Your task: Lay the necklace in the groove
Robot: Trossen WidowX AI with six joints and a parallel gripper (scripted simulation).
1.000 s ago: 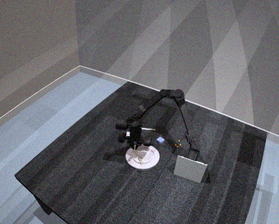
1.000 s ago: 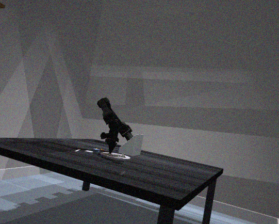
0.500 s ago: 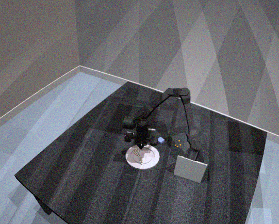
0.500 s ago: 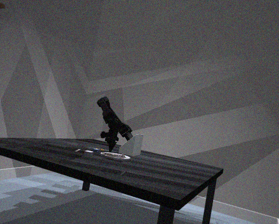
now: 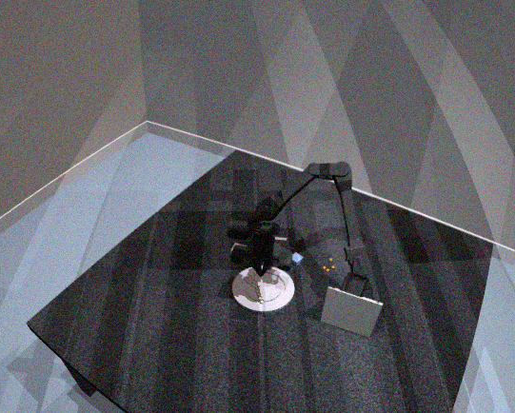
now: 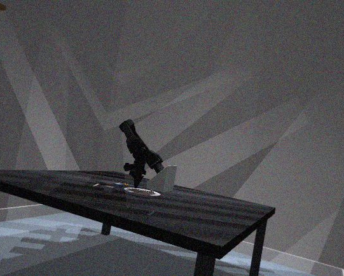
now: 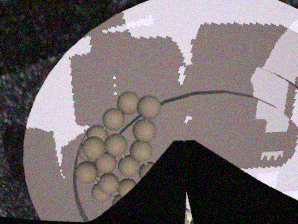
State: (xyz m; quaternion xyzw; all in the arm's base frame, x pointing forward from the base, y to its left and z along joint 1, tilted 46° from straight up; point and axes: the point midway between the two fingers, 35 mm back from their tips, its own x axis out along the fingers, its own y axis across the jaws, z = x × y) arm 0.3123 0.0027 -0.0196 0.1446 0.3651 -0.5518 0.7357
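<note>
Right now the round white bead board is 30 mm behind my gripper tip, 30 mm to the left of it and 20 mm below it. From my gripper tip the other things lie so: small white block 140 mm ahead, 70 mm to the right, 10 mm below; small blue cube 50 mm behind, 150 mm to the right, 20 mm below; thin white stick 90 mm ahead, 190 mm to the right, 20 mm below.
</note>
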